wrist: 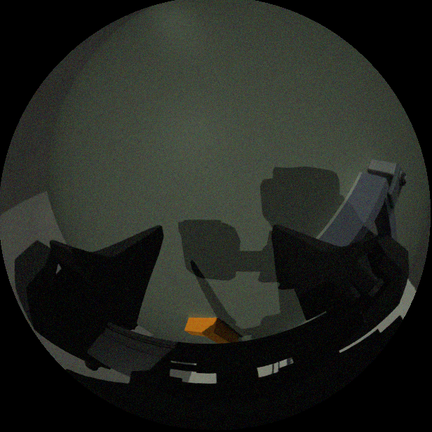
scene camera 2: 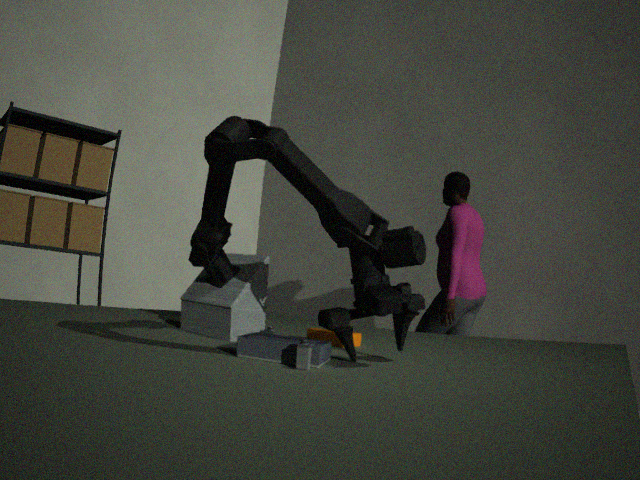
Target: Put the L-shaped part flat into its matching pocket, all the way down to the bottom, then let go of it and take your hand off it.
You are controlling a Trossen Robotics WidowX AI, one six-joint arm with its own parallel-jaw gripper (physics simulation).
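An orange part lies on the table, partly hidden behind a finger in the scene view and cut off by the gripper body in the wrist view. Its full outline, and whether it is L-shaped, cannot be made out. A blue-grey block lies beside it, with a lighter grey piece at its end. No pocket can be made out in the block. My gripper is open and empty, fingers pointing down just above the table, to the right of the block in the scene view.
A grey house-shaped body stands at the arm's base, behind the block's left end. The table has its far right corner beyond the gripper. A person in pink stands beyond the table. A shelf rack with boxes stands at the left.
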